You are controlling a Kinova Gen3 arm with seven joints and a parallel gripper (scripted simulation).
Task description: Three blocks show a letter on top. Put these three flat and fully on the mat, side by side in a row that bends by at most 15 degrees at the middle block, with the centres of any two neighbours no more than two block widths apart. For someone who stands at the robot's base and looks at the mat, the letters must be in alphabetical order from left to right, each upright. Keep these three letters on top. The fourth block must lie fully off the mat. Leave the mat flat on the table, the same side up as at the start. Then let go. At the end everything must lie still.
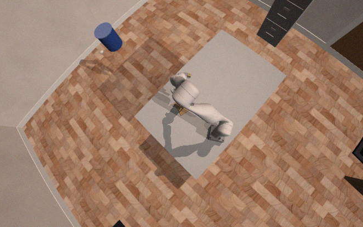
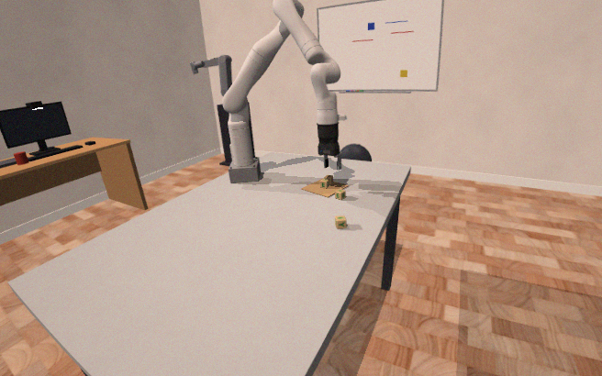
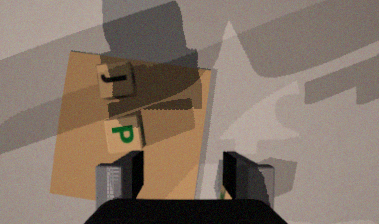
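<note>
My hand is 100 mm above the X block, 50 mm short of it and 40 mm to the left of it. Round my hand: tan mat 110 mm below, 50 mm behind, 20 mm to the left.
</note>
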